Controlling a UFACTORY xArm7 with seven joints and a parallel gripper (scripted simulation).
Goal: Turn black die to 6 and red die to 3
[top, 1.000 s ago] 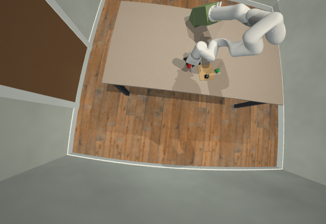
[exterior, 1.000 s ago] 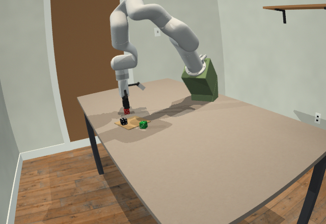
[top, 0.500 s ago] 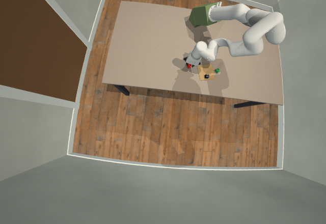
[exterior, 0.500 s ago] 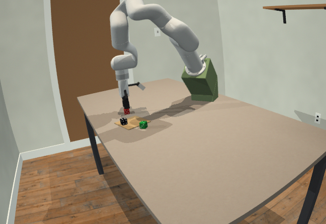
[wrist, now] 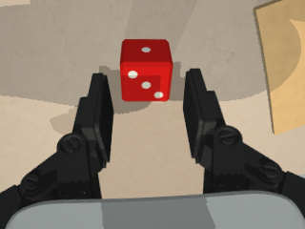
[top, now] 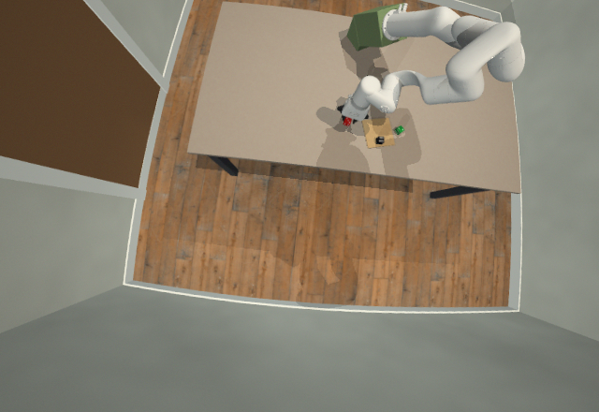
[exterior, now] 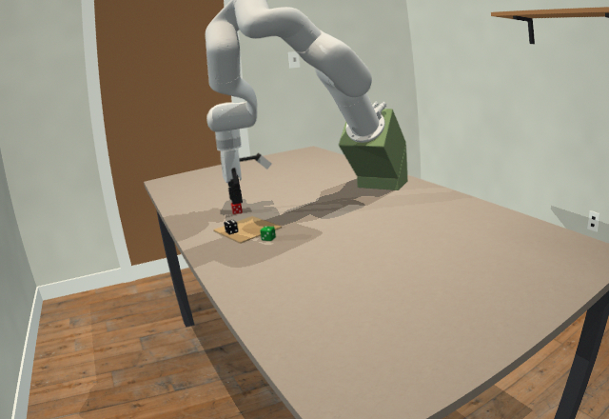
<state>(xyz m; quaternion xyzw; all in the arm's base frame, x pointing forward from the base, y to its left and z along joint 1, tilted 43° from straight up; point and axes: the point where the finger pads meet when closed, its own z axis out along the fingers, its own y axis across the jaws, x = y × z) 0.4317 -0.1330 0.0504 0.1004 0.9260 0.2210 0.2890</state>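
Now: the red die 40 mm below my hand. Round my hand: tan mat 10 mm ahead, 160 mm to the left, 50 mm below; then black die 60 mm ahead, 170 mm to the left, 40 mm below; then green die 20 mm behind, 260 mm to the left, 40 mm below.
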